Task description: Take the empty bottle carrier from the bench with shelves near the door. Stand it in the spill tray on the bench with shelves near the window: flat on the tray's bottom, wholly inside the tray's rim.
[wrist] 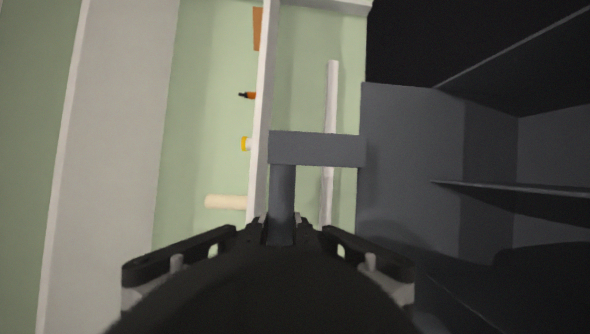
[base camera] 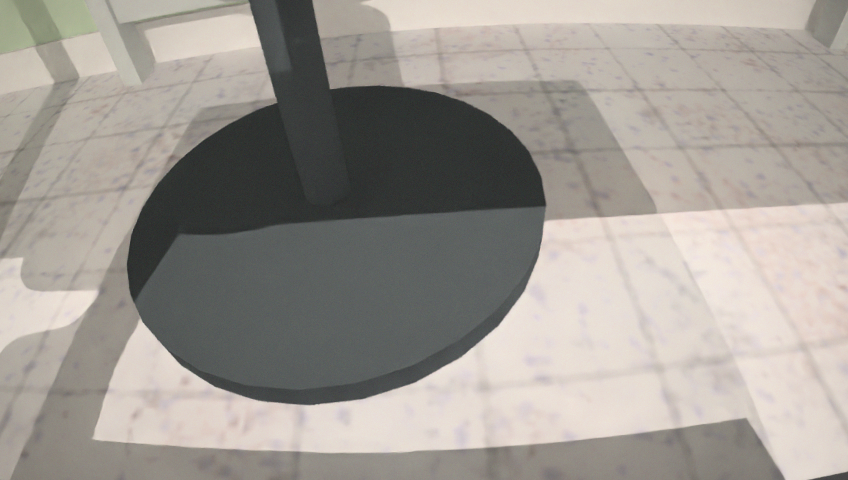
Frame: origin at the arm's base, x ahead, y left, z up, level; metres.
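Seen in the pictures: gripper, fingertip midpoint: [wrist: 280, 221].
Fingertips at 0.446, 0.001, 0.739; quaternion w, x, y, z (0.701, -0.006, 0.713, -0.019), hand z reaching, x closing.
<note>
Offsets run from my fingertips to a thing's top centre, as dx, dy, dz. "spot": to the spot under its first point. Level surfaces: height alone.
The dark grey bottle carrier @(-0.011, -0.002, +0.016) [wrist: 410, 175] hangs at the right of the wrist view, which looks sideways at the scene. Its open compartments and thin dividers face right. My gripper [wrist: 280, 221] is shut on the upright post of the carrier's handle @(spot: -0.027, -0.074, -0.028) [wrist: 316, 149], at the lower middle. The carrier's lower part is partly hidden by shadow and by the gripper. The spill tray does not show in either view. Whether the shelves in the wrist view belong to the bench near the window, I cannot tell.
A dark round pedestal base @(+0.047, +0.125, -1.106) [base camera: 339, 297] with a column @(spot: +0.023, +0.117, -1.000) [base camera: 309, 118] stands on the floor ahead. Pale bench legs [base camera: 121, 41] [base camera: 830, 26] stand behind. Behind the carrier are a white shelf board @(dz +0.065) [wrist: 262, 100], a wider board [wrist: 117, 150], a cream cylinder @(spot: +0.410, +0.066, +0.191) [wrist: 225, 202] and a white bar [wrist: 331, 95].
</note>
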